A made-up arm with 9 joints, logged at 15 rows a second.
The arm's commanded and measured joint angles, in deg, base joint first. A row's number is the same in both.
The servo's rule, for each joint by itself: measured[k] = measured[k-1] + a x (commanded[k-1-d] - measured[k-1]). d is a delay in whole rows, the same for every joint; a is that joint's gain. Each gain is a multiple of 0.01, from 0.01 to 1. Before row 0 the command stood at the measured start. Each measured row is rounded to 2 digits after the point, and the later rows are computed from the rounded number. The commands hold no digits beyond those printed.
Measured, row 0:
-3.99 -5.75 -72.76 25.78 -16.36 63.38 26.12 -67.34 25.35
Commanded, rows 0 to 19:
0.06 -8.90 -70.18 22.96 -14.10 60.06 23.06 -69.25 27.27
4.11 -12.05 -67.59 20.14 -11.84 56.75 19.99 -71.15 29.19
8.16 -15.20 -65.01 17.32 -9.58 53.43 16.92 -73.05 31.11
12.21 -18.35 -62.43 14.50 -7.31 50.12 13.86 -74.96 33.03
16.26 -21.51 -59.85 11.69 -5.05 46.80 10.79 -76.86 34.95
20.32 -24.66 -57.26 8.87 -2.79 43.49 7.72 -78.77 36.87
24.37 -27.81 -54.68 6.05 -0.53 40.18 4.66 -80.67 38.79
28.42 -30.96 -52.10 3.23 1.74 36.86 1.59 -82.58 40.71
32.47 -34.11 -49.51 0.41 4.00 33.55 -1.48 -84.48 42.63
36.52 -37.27 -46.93 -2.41 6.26 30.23 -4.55 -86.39 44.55
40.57 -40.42 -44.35 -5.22 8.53 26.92 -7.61 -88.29 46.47
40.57 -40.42 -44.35 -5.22 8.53 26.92 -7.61 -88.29 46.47
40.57 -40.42 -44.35 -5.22 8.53 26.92 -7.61 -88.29 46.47
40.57 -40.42 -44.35 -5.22 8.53 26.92 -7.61 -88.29 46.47
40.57 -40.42 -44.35 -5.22 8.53 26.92 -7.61 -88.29 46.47
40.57 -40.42 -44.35 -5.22 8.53 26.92 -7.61 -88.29 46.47
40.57 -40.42 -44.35 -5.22 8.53 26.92 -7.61 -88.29 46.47
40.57 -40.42 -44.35 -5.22 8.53 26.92 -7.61 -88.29 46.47
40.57 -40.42 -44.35 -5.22 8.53 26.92 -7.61 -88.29 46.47
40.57 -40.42 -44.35 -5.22 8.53 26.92 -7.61 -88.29 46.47
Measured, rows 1 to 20:
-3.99 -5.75 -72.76 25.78 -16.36 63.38 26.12 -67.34 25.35
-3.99 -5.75 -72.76 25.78 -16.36 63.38 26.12 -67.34 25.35
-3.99 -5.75 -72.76 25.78 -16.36 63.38 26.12 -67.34 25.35
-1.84 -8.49 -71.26 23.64 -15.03 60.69 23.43 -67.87 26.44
1.31 -11.59 -69.13 20.98 -13.15 57.50 20.40 -68.79 28.01
4.94 -14.73 -66.74 18.20 -11.04 54.20 17.34 -69.98 29.78
8.79 -17.88 -64.24 15.39 -8.84 50.90 14.28 -71.37 31.63
12.75 -21.04 -61.69 12.58 -6.60 47.58 11.21 -72.91 33.52
16.76 -24.19 -59.12 9.76 -4.35 44.27 8.14 -74.55 35.43
20.79 -27.34 -56.54 6.94 -2.10 40.96 5.08 -76.26 37.35
24.83 -30.49 -53.96 4.12 0.17 37.64 2.01 -78.03 39.27
28.88 -33.64 -51.38 1.30 2.43 34.33 -1.06 -79.84 41.19
32.93 -36.80 -48.80 -1.52 4.69 31.01 -4.13 -81.67 43.11
36.98 -39.95 -46.22 -4.33 6.96 27.70 -7.19 -83.52 45.03
38.88 -40.36 -45.14 -5.01 7.89 27.07 -7.56 -84.86 45.85
39.78 -40.41 -44.68 -5.17 8.27 26.95 -7.60 -85.82 46.20
40.20 -40.42 -44.49 -5.21 8.42 26.93 -7.61 -86.51 46.35
40.40 -40.42 -44.41 -5.22 8.48 26.92 -7.61 -87.01 46.42
40.49 -40.42 -44.38 -5.22 8.51 26.92 -7.61 -87.37 46.45
40.53 -40.42 -44.36 -5.22 8.52 26.92 -7.61 -87.63 46.46
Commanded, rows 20 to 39:
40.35 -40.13 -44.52 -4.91 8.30 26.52 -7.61 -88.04 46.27
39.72 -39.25 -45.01 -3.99 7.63 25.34 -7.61 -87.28 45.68
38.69 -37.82 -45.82 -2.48 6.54 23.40 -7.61 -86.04 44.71
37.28 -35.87 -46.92 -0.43 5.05 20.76 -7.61 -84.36 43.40
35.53 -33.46 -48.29 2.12 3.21 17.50 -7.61 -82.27 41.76
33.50 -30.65 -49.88 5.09 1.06 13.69 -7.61 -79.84 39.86
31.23 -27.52 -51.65 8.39 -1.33 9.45 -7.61 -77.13 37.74
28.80 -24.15 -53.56 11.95 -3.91 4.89 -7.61 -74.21 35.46
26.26 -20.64 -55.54 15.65 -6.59 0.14 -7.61 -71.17 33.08
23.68 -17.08 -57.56 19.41 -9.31 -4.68 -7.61 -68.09 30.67
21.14 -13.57 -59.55 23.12 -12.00 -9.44 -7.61 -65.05 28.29
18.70 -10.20 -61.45 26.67 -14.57 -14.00 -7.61 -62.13 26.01
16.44 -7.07 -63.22 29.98 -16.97 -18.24 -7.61 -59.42 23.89
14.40 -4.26 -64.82 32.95 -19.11 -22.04 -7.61 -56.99 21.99
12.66 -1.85 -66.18 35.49 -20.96 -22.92 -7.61 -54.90 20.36
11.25 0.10 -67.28 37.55 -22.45 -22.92 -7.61 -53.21 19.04
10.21 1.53 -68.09 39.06 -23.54 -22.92 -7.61 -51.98 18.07
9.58 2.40 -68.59 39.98 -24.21 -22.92 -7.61 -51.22 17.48
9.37 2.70 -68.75 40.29 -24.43 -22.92 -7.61 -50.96 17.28
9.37 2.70 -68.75 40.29 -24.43 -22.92 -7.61 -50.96 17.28
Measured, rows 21 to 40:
40.55 -40.42 -44.35 -5.22 8.53 26.92 -7.61 -87.81 46.47
40.56 -40.42 -44.35 -5.22 8.53 26.92 -7.61 -87.94 46.47
40.57 -40.42 -44.35 -5.22 8.53 26.92 -7.61 -88.04 46.47
40.45 -40.17 -44.45 -4.98 8.39 26.60 -7.61 -88.04 46.36
40.06 -39.37 -44.77 -4.23 7.94 25.58 -7.61 -87.83 45.97
39.33 -38.02 -45.38 -2.90 7.11 23.81 -7.61 -87.33 45.25
38.24 -36.15 -46.27 -1.02 5.89 21.34 -7.61 -86.50 44.20
36.80 -33.81 -47.44 1.37 4.31 18.23 -7.61 -85.32 42.81
35.05 -31.06 -48.86 4.20 2.39 14.55 -7.61 -83.79 41.13
33.03 -27.98 -50.48 7.38 0.20 10.42 -7.61 -81.93 39.20
30.79 -24.65 -52.27 10.85 -2.22 5.94 -7.61 -79.77 37.07
28.39 -21.16 -54.17 14.50 -4.80 1.24 -7.61 -77.36 34.80
25.89 -17.61 -56.14 18.23 -7.46 -3.56 -7.61 -74.76 32.45
23.37 -14.10 -58.12 21.95 -10.14 -8.32 -7.61 -72.04 30.08
20.89 -10.71 -60.05 25.54 -12.75 -12.92 -7.61 -69.27 27.76
18.53 -7.54 -61.89 28.91 -15.24 -17.23 -7.61 -66.51 25.55
16.34 -4.69 -63.59 31.98 -17.52 -21.13 -7.61 -63.84 23.52
14.39 -2.22 -65.09 34.65 -19.55 -22.58 -7.61 -61.34 21.72
12.73 -0.20 -66.36 36.85 -21.26 -22.86 -7.61 -59.06 20.19
11.39 1.31 -67.36 38.53 -22.61 -22.91 -7.61 -57.08 18.98

